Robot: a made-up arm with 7 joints. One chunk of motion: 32 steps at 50 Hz.
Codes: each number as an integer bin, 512 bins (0 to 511) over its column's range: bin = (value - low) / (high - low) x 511, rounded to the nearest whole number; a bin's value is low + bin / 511 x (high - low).
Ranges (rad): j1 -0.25..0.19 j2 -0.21..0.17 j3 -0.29..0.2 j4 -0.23..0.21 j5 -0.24..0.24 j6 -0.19..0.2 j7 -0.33..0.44
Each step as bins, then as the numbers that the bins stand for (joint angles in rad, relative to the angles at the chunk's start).
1 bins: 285 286 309 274 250 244 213
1 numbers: -0.0046 0.0027 0.0063 0.0059 -0.0052 -0.0038 -0.0090
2 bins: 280 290 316 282 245 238 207
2 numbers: -0.0089 0.0057 0.0130 0.0128 -0.0099 -0.0084 -0.0181
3 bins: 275 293 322 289 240 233 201
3 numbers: -0.0132 0.0079 0.0188 0.0188 -0.0146 -0.0122 -0.0271
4 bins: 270 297 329 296 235 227 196
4 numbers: -0.0175 0.0109 0.0255 0.0249 -0.0193 -0.0168 -0.0347
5 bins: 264 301 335 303 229 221 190
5 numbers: -0.0227 0.0138 0.0312 0.0309 -0.0249 -0.0213 -0.0437
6 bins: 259 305 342 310 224 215 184
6 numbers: -0.0270 0.0168 0.0379 0.0369 -0.0296 -0.0259 -0.0527
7 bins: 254 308 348 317 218 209 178
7 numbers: -0.0313 0.0190 0.0437 0.0430 -0.0352 -0.0305 -0.0618
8 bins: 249 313 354 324 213 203 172
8 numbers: -0.0356 0.0228 0.0495 0.0490 -0.0399 -0.0351 -0.0708
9 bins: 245 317 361 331 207 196 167
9 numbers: -0.0390 0.0257 0.0562 0.0550 -0.0456 -0.0404 -0.0784
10 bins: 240 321 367 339 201 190 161
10 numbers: -0.0433 0.0287 0.0619 0.0619 -0.0512 -0.0450 -0.0874
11 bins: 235 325 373 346 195 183 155
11 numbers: -0.0477 0.0317 0.0677 0.0679 -0.0568 -0.0503 -0.0964
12 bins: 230 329 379 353 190 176 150
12 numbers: -0.0520 0.0347 0.0734 0.0740 -0.0615 -0.0557 -0.1040
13 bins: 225 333 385 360 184 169 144
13 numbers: -0.0563 0.0376 0.0792 0.0800 -0.0672 -0.0610 -0.1130
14 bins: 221 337 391 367 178 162 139
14 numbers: -0.0597 0.0406 0.0849 0.0860 -0.0728 -0.0664 -0.1205
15 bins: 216 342 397 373 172 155 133
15 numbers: -0.0640 0.0443 0.0907 0.0912 -0.0784 -0.0717 -0.1296
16 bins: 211 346 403 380 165 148 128
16 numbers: -0.0683 0.0473 0.0964 0.0972 -0.0850 -0.0770 -0.1371
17 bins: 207 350 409 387 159 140 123
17 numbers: -0.0718 0.0503 0.1022 0.1032 -0.0906 -0.0832 -0.1447
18 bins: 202 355 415 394 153 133 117
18 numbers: -0.0761 0.0540 0.1079 0.1093 -0.0963 -0.0885 -0.1537
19 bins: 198 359 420 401 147 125 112
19 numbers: -0.0795 0.0570 0.1127 0.1153 -0.1019 -0.0946 -0.1612
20 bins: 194 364 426 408 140 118 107
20 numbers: -0.0830 0.0607 0.1185 0.1213 -0.1085 -0.0999 -0.1688
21 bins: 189 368 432 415 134 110 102
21 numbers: -0.0873 0.0637 0.1242 0.1273 -0.1141 -0.1060 -0.1763
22 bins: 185 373 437 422 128 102 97
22 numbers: -0.0907 0.0674 0.1290 0.1334 -0.1198 -0.1122 -0.1838
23 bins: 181 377 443 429 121 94 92
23 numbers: -0.0941 0.0704 0.1348 0.1394 -0.1263 -0.1183 -0.1914
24 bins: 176 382 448 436 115 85 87
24 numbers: -0.0985 0.0741 0.1396 0.1454 -0.1320 -0.1251 -0.1989
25 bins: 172 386 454 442 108 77 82
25 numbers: -0.1019 0.0770 0.1453 0.1506 -0.1386 -0.1312 -0.2064
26 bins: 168 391 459 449 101 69 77
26 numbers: -0.1053 0.0808 0.1501 0.1566 -0.1451 -0.1373 -0.2140
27 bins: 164 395 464 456 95 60 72
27 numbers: -0.1088 0.0837 0.1549 0.1626 -0.1508 -0.1442 -0.2215
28 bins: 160 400 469 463 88 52 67
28 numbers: -0.1122 0.0875 0.1597 0.1687 -0.1573 -0.1503 -0.2290
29 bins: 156 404 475 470 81 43 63
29 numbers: -0.1157 0.0904 0.1655 0.1747 -0.1639 -0.1572 -0.2351
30 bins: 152 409 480 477 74 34 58
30 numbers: -0.1191 0.0941 0.1703 0.1807 -0.1705 -0.1641 -0.2426
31 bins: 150 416 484 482 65 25 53
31 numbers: -0.1208 0.0994 0.1741 0.1850 -0.1789 -0.1709 -0.2501
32 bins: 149 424 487 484 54 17 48
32 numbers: -0.1217 0.1053 0.1770 0.1868 -0.1893 -0.1770 -0.2577
